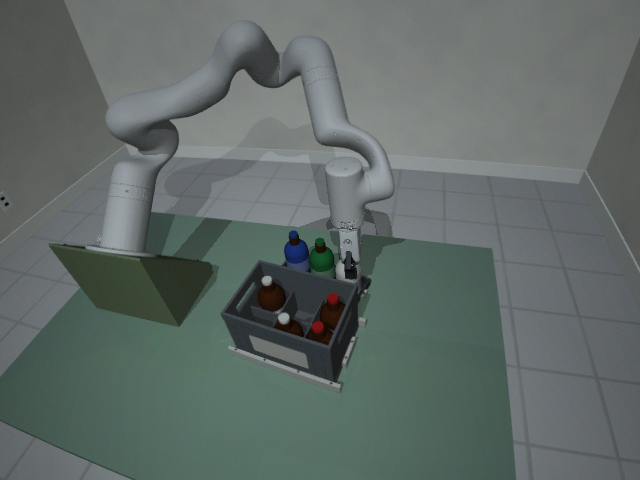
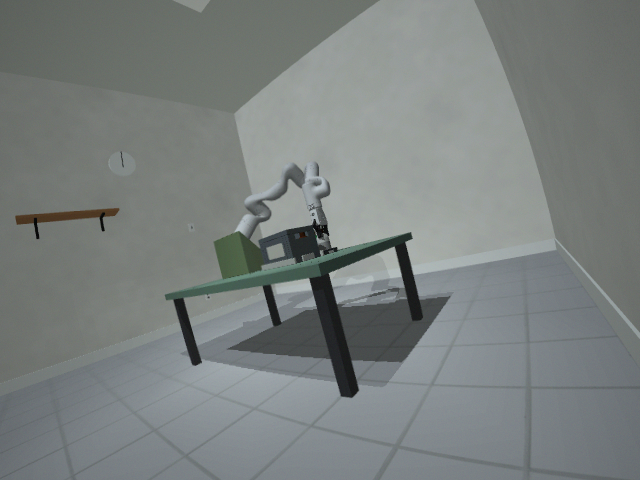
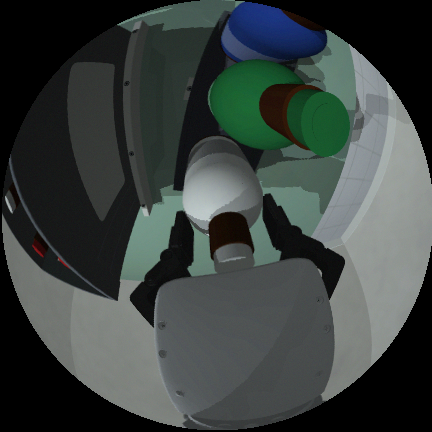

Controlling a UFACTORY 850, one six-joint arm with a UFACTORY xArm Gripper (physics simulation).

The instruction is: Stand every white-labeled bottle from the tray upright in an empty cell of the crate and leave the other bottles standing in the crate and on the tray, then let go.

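A white bottle [image 1: 340, 271] [image 2: 324, 244] [image 3: 220, 182] with a brown neck stands upright at the right end of the dark tray [image 1: 367, 283] [image 3: 192, 150]. My gripper [image 1: 349, 273] [image 2: 321, 235] [image 3: 225, 212] is low around it, with both fingers against its sides. On the same tray stand a green bottle [image 1: 321, 259] [image 3: 240, 105] and a blue bottle [image 1: 296, 253] [image 3: 275, 32]. The grey crate [image 1: 242, 333] [image 2: 297, 253] [image 3: 50, 125] holds brown bottles: two with white caps, two with red caps. Its back middle and front left cells look empty; its walls partly hide the cells.
Light rails [image 1: 284, 368] [image 3: 132, 110] lie along the crate's sides, one of them between crate and tray. A green block [image 1: 118, 284] [image 2: 232, 255] stands by the arm's base at the left. The green bottle stands close beside the white one.
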